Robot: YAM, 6 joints.
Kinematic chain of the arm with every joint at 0, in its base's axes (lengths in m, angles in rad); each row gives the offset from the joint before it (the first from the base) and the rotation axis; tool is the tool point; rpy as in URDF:
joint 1: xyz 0 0 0.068 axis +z
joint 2: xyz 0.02 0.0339 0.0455 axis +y
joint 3: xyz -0.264 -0.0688 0 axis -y
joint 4: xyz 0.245 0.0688 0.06 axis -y
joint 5: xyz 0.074 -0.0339 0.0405 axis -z
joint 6: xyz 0.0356 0 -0.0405 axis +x
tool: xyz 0 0 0 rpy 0 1.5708 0
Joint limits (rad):
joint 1: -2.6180..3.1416
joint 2: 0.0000..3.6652
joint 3: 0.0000..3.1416
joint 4: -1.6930..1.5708
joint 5: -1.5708..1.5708
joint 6: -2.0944..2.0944
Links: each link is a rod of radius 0.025 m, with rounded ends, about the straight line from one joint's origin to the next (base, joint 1, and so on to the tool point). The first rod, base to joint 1, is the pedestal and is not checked.
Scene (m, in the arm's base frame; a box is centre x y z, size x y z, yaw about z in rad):
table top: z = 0
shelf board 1: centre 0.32 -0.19 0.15 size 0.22 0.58 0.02 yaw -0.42
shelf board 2: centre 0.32 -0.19 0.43 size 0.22 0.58 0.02 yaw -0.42
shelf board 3: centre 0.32 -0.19 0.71 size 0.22 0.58 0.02 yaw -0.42
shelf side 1: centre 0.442 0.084 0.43 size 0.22 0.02 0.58 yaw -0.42
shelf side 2: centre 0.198 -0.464 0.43 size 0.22 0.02 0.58 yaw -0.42
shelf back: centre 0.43 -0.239 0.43 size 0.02 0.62 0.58 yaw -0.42
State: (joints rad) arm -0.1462 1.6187 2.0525 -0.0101 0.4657 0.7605
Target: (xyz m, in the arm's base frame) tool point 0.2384 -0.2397 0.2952
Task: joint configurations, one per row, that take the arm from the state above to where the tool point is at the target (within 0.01 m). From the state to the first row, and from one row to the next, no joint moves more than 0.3 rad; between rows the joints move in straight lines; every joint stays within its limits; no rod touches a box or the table.
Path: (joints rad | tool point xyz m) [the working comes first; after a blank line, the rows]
Joints at the target: -0.7336 1.5126 1.2085 -0.3765 0.5437 0.7605
Straight joint move there: touches shelf board 2.

1: -0.2876 1.4188 1.8490 -0.1784 0.5135 0.8198 | 0.2629 -0.0960 0.5573
2: -0.4291 1.2189 1.6455 -0.3466 0.5612 0.8791 | 0.2022 -0.1133 0.5256
3: -0.5705 1.0190 1.4419 -0.5149 0.6090 0.9385 | 0.1432 -0.1161 0.4841
4: -0.7707 1.0056 1.1627 -0.5918 0.6094 0.8495 | 0.1327 -0.1573 0.3906
5: -0.9709 0.9922 0.8835 -0.6687 0.6098 0.7605 | 0.0957 -0.1760 0.2952
6: -0.8522 1.2524 1.0460 -0.5226 0.5768 0.7605 | 0.1611 -0.2137 0.3036
7: -0.7336 1.5126 1.2085 -0.3765 0.5437 0.7605 | 0.2384 -0.2397 0.2952

